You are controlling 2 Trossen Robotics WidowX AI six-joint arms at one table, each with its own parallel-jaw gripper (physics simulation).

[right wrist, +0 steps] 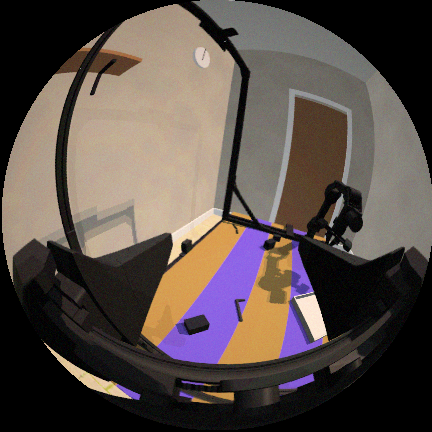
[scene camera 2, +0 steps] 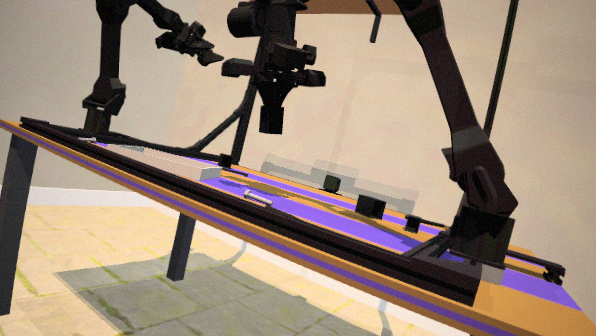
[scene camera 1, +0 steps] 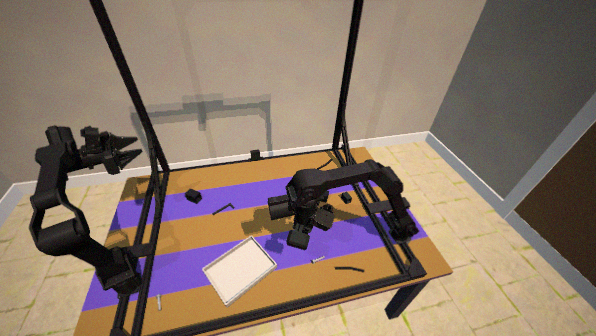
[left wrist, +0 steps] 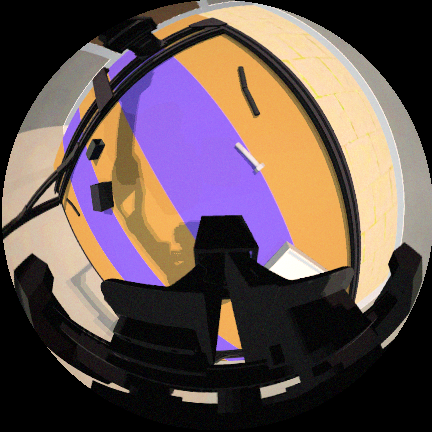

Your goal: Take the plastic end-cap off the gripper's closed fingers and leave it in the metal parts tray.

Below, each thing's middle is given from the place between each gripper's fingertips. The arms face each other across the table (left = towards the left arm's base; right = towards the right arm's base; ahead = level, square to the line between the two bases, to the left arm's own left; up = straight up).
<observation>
Right now the metal parts tray [scene camera 1: 234, 273] is 35 cm below my right hand, 30 cm ahead of it and 26 cm to the left of it. From my right hand the other things lie so: plastic end-cap [left wrist: 216, 233] (48 cm to the left, 27 cm ahead, 21 cm below).
Right now my left hand is right at the plastic end-cap. From my left hand the other things lie so: metal parts tray (30 mm ahead, 230 mm to the right, 130 mm below).
</observation>
